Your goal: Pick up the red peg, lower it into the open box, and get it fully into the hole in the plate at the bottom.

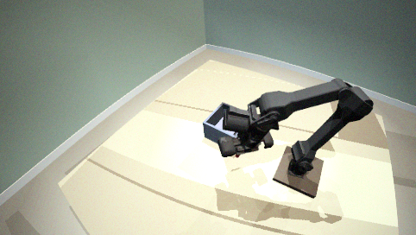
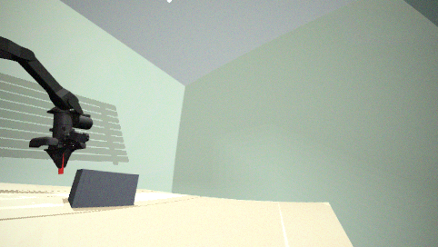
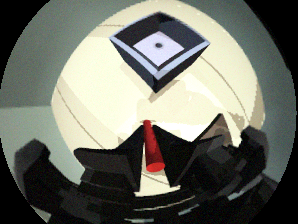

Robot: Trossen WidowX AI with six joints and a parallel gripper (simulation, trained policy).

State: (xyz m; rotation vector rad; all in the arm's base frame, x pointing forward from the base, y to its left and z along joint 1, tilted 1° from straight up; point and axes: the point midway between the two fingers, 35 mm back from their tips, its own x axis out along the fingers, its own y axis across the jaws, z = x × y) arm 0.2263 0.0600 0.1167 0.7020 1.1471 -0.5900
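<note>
The plate is 100 mm ahead of my gripper tip, 150 mm to the right of it and 50 mm below it. Also, from my gripper tip: blue box (100 mm ahead, 150 mm to the right, 70 mm below); red peg (10 mm behind, 20 mm above).
</note>
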